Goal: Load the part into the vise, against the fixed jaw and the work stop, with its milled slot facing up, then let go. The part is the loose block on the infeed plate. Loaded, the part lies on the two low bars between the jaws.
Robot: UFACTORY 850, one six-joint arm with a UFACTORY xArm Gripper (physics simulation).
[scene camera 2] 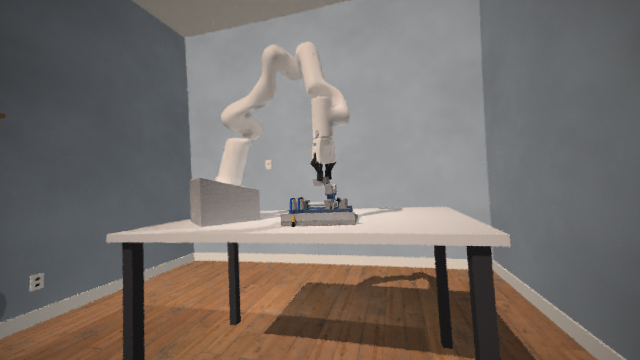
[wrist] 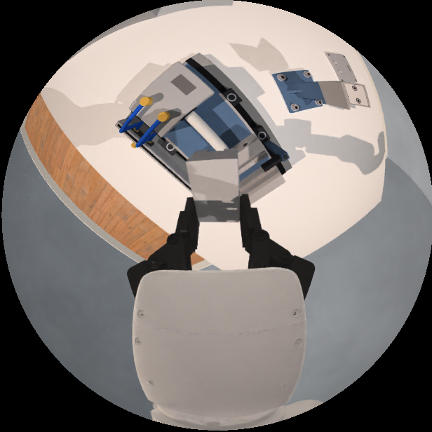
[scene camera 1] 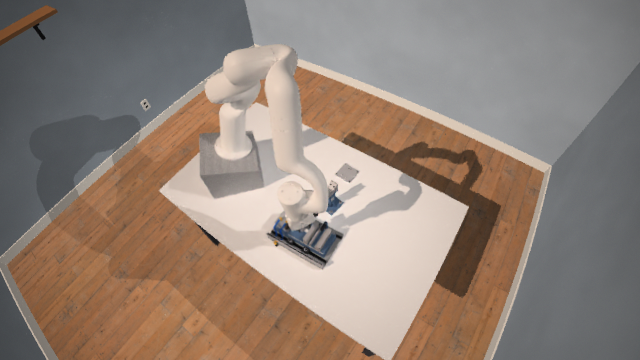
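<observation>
The part, a light grey block (scene camera 2: 318, 183) (wrist: 215, 177), is held between the black fingers of my gripper (scene camera 2: 324, 178) (wrist: 218, 206). In scene camera 1 the wrist hides the fingers and part. The part hangs above the vise (scene camera 1: 327, 246) (scene camera 2: 320, 219) (wrist: 186, 136), apart from it in scene camera 2. In the wrist view it covers part of the vise's jaw area. A white rod (wrist: 206, 131) runs toward a grey jaw (wrist: 252, 150) beside the part. I cannot tell which way the milled slot faces; the low bars are not clearly visible.
A blue-footed stand with a grey head (scene camera 1: 333, 187) (scene camera 2: 331, 189) (wrist: 335, 94) stands beside the vise. The grey infeed plate (scene camera 1: 347, 172) (wrist: 341, 67) lies beyond it. Two blue handles with yellow ends (wrist: 131, 117) (wrist: 150, 132) rise at the vise's other end.
</observation>
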